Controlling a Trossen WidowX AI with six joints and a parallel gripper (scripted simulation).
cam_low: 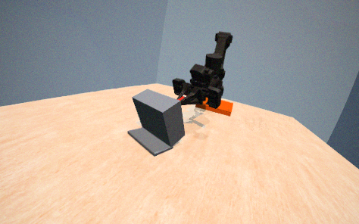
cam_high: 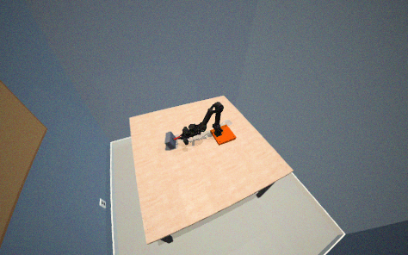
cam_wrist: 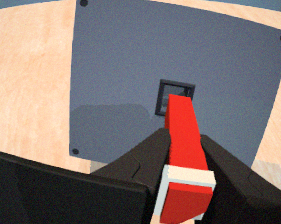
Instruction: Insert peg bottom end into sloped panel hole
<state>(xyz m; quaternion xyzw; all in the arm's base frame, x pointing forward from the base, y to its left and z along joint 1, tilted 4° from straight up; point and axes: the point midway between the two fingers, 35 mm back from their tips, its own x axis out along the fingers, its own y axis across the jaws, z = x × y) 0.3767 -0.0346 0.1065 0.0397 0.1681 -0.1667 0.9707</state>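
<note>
Now: the red peg 10 mm behind my gripper tip, 10 mm to the left of it and 10 mm above it. Round my gripper tip: thin grey foot plate (90 mm ahead, 30 mm to the right, 90 mm below); grey sloped panel (70 mm ahead, 20 mm to the right, 30 mm below).
</note>
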